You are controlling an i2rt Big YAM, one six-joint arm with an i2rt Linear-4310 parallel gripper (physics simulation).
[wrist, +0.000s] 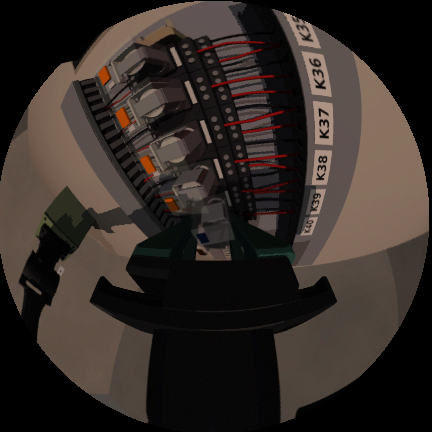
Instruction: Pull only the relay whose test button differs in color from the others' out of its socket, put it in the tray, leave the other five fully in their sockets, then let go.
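Frame: origin at the arm's base, x down, y back, z left, level; millimetres.
Seen in the pictures: gripper, fingertip midpoint: (212, 217); arm's base at its link origin: (54, 241).
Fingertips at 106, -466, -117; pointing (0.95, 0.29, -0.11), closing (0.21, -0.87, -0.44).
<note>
Pixels of each thing's middle, then the offset from my fingertips to it, as dx, dy, dz. "*": a spot on its surface instead.
- relay with a blue test button, body centre: (214, 233) -8, +4, -15
- slotted black wire duct at the middle of its body: (131, 187) +18, +90, +58
- label strip with K37, surface spot: (324, 123) * -3, -101, +58
The relay with a blue test button (215, 235) is a clear-cased block at the lower end of the relay row, in the wrist view. My gripper (212, 217) has its dark green fingers closed in on either side of this relay's case, and it is shut on it. How far the relay sits in its socket is hidden. Several relays with orange test buttons stand in their sockets up the row, among them the lower one (192, 186), a middle one (174, 147) and an upper one (154, 102). The tray cannot be made out.
Black terminal sockets (215, 125) with red and black wires run beside the relays. A slotted black wire duct (107, 130) flanks the row at left. A label strip with K37 (324, 123) runs at right. A green block (67, 220) on a black jointed part stands at left.
</note>
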